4 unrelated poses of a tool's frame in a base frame.
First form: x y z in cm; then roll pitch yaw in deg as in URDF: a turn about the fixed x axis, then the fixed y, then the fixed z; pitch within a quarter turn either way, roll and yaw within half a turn.
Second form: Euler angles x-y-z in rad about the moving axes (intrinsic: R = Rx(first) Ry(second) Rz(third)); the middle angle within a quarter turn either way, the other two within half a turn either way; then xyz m. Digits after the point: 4 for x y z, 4 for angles.
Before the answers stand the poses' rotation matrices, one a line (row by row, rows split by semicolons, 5 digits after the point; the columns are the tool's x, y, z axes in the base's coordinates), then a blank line. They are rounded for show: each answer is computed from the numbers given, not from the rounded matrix.
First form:
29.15 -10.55 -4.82 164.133 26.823 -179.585
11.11 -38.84 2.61 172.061 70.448 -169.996
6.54 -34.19 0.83 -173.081 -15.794 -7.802
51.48 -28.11 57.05 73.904 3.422 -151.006
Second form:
-0.89238 -0.13033 0.43205; -0.00646 0.96098 0.27654; -0.45124 0.24399 -0.85840
-0.32957 -0.30023 0.89512; -0.05814 0.95275 0.29815; -0.94234 0.04622 -0.33145
0.95334 -0.10228 0.28405; -0.13063 -0.98798 0.08267; 0.27218 -0.11592 -0.95524
-0.87311 0.08422 -0.48019; -0.48385 -0.27030 0.83236; -0.05969 0.95909 0.27675

-2.8299 0.4468 2.9966 0.2915 -0.1055 -0.0482
-2.4090 1.1087 2.4028 0.1111 -0.3884 0.0261
-3.0553 0.2880 0.1069 0.0654 -0.3419 0.0083
-1.2498 -0.5009 -3.0454 0.5148 -0.2811 0.5705

